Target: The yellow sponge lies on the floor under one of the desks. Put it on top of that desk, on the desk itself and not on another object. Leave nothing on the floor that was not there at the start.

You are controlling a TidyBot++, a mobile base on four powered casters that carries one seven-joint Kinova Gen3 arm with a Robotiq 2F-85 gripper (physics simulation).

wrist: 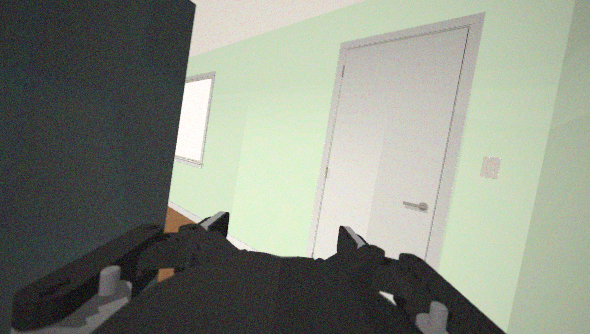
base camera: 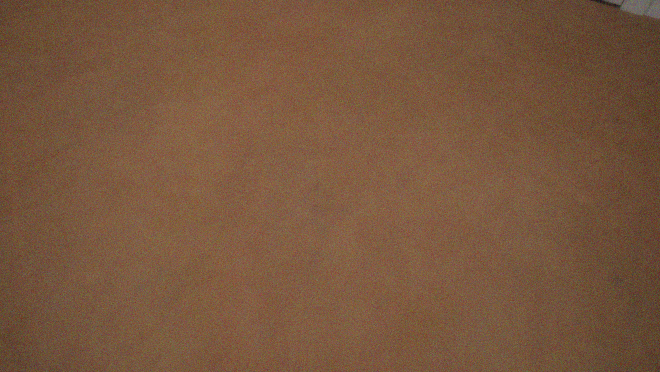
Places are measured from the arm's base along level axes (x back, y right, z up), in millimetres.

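Pixels of known places: gripper, fingertip midpoint: (wrist: 283,231).
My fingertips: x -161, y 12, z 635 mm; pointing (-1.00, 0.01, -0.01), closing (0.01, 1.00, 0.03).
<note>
Behind a point stands the place of what it marks.
My gripper (wrist: 283,231) {x -161, y 12, z 635 mm} is open, its two fingertips wide apart at the bottom of the wrist view, with no object between them. Behind it are a green wall and a door. The yellow sponge and the desks do not show in the base camera view or in the wrist view.
A tall dark panel (wrist: 90,115) {x -943, y -916, z 739 mm} stands close on the left of the wrist view. A grey door (wrist: 395,125) {x -1387, y 701, z 1039 mm} with a lever handle is ahead, a window (wrist: 195,120) {x -3024, y -1459, z 1025 mm} left of it. Brown floor (base camera: 320,200) {x -411, y 23, z -396 mm} fills most of the base view; white skirting (base camera: 642,6) {x -1162, y 981, z -372 mm} shows top right.
</note>
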